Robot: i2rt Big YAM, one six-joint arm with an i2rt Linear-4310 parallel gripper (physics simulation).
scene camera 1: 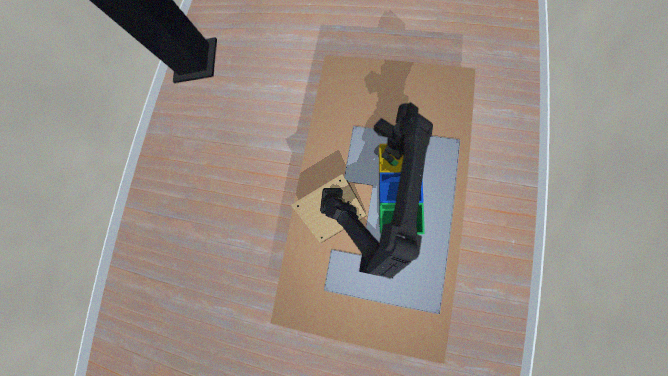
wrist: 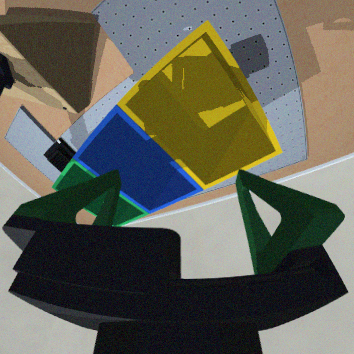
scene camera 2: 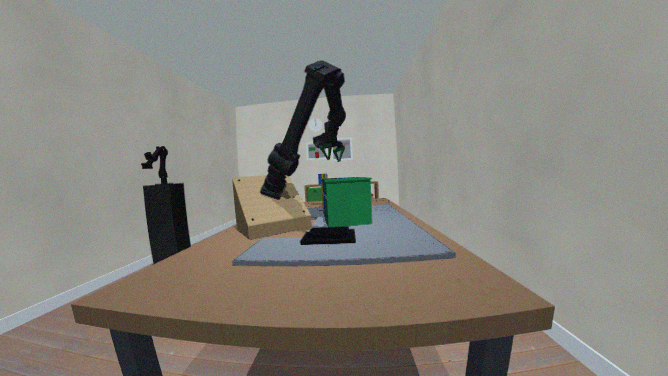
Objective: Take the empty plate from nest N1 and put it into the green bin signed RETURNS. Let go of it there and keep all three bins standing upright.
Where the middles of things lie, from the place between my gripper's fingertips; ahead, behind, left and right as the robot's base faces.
Scene:
Right now the yellow bin (wrist: 195, 103) is 18 cm below my hand, 2 cm to the left of it and 2 cm ahead of it. Also, from my hand: green bin (scene camera 2: 348, 201) (24 cm to the right, 18 cm below); blue bin (wrist: 152, 179) (18 cm below, 11 cm to the right, 1 cm ahead).

